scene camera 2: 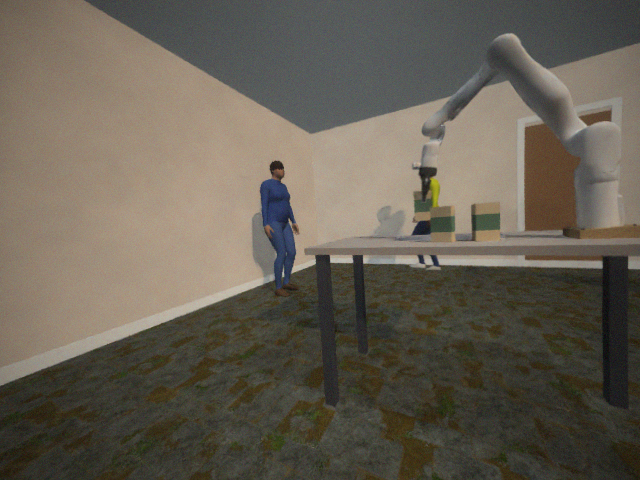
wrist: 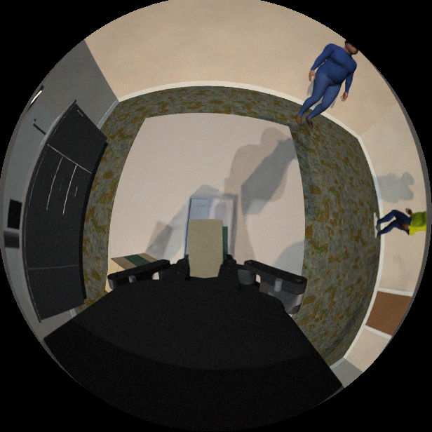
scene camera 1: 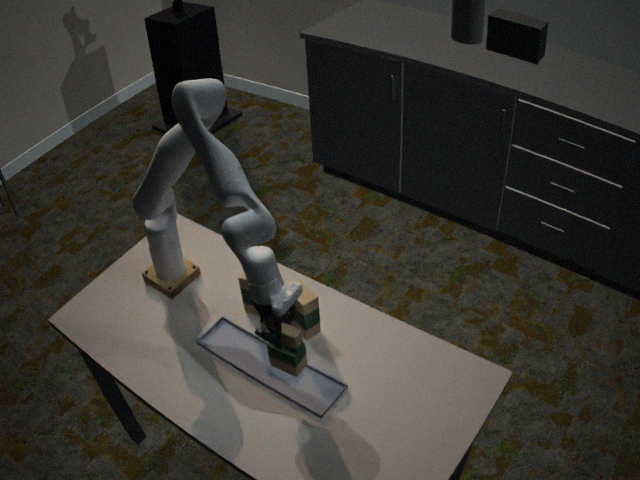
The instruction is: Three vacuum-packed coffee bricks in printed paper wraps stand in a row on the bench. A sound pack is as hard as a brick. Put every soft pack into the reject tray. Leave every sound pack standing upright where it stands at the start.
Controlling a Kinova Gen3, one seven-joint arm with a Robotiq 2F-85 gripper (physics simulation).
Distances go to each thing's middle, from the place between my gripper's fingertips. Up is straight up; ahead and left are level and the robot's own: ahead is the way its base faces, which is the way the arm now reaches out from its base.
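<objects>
From the reject tray (scene camera 1: 312, 389), my gripper is now 1 cm to the right, 8 cm past it and 18 cm above it.
</objects>
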